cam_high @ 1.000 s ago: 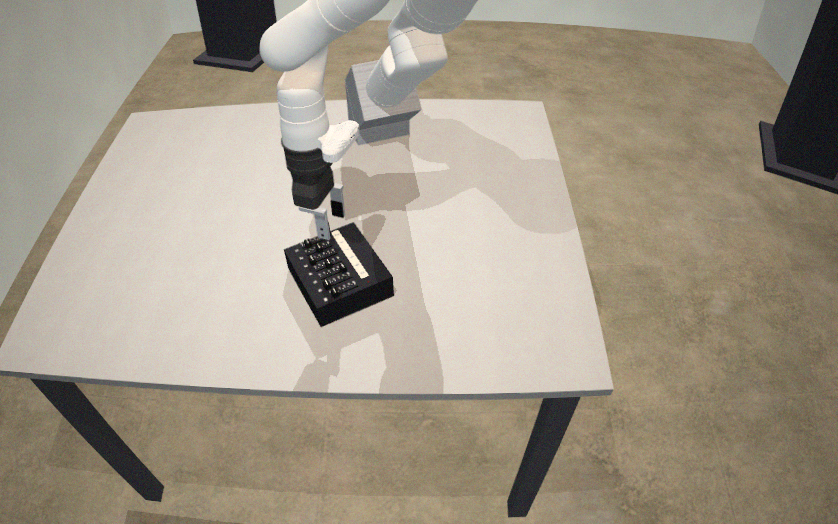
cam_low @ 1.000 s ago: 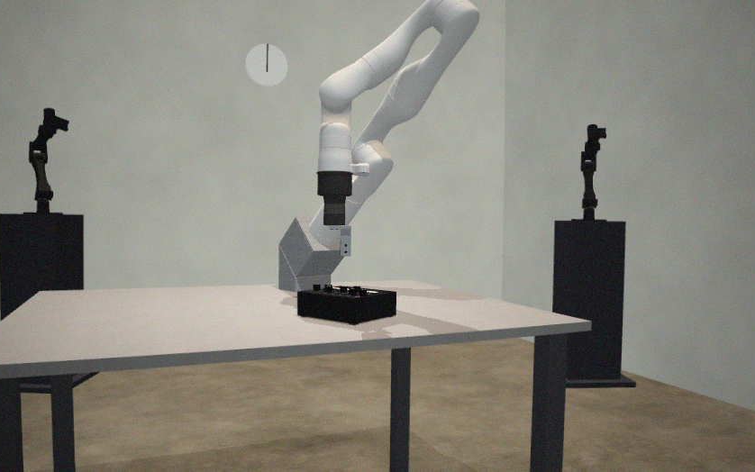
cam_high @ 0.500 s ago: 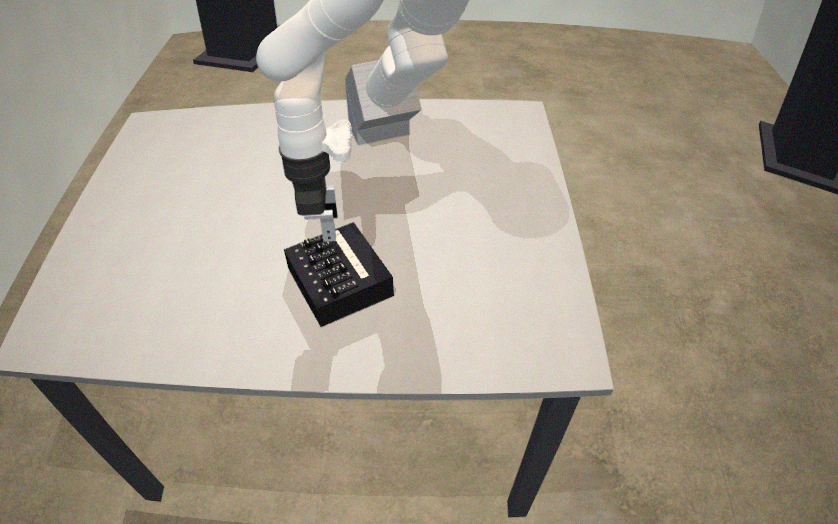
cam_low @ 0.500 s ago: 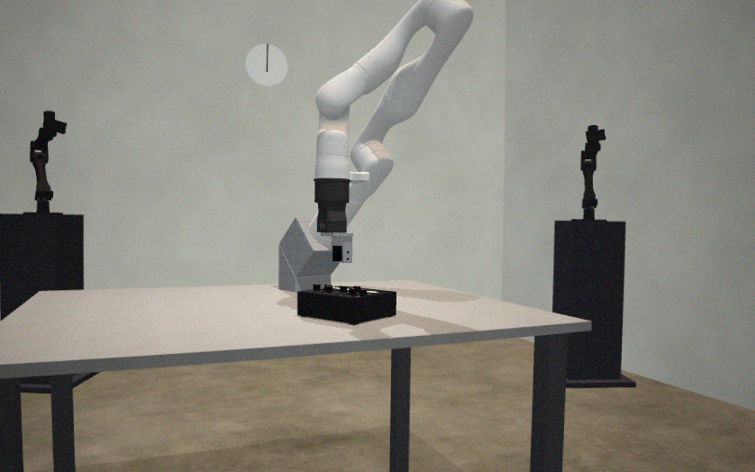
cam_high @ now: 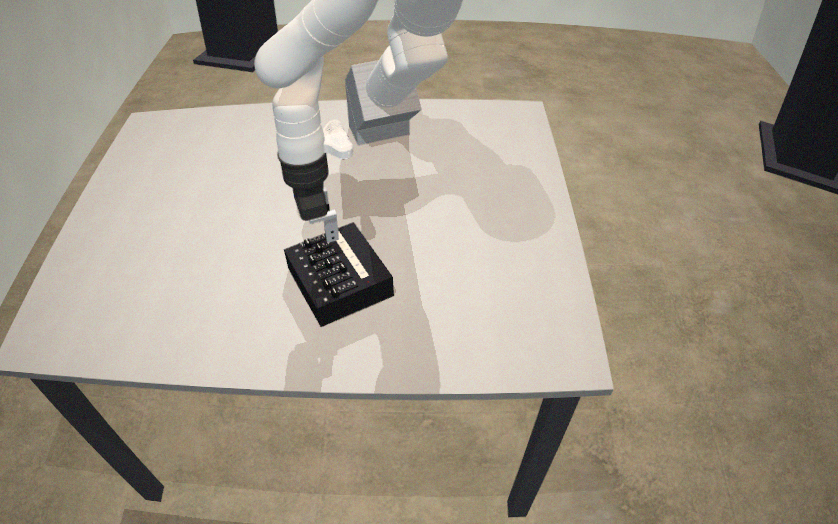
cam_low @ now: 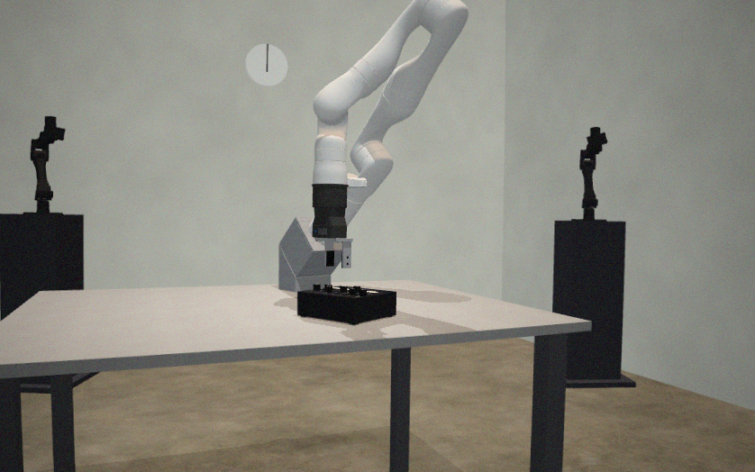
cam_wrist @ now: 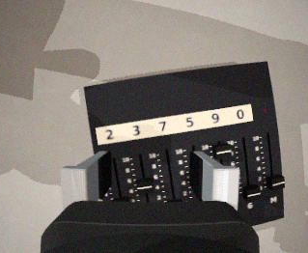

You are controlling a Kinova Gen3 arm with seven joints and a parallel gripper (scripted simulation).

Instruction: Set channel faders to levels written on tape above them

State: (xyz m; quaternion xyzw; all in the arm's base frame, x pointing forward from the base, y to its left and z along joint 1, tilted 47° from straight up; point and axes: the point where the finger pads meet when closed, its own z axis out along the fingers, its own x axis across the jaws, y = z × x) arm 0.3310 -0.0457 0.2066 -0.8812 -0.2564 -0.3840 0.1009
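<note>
Right now my hand is 6 cm above the channel 2 cap, 2 cm to the left of it and 1 cm short of it. From my hand the other things lie so: master cap: 10 cm ahead, 6 cm to the left, 6 cm below; channel 6 cap: 8 cm ahead, 6 cm below, 4 cm to the left; channel 1 cap: 6 cm below, 5 cm to the right, 1 cm ahead.
</note>
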